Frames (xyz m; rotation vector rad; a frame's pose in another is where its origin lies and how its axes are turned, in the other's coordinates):
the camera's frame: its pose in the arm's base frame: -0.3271 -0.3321 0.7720 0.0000 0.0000 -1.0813
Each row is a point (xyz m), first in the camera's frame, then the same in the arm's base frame.
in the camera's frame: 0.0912 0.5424 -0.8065
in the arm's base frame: 0.1945 -0.1576 -0.0345
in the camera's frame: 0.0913 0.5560 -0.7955
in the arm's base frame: 0.2065 -0.1513 -0.0235
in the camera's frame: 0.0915 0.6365 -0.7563
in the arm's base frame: 0.2777 -0.1136 0.0157
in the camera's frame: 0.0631 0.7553 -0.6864
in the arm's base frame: 0.3692 -0.0327 0.0856
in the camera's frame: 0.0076 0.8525 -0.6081
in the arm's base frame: 0.4289 0.0620 0.1639
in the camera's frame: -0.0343 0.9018 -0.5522
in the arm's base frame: 0.4527 0.1222 0.2198
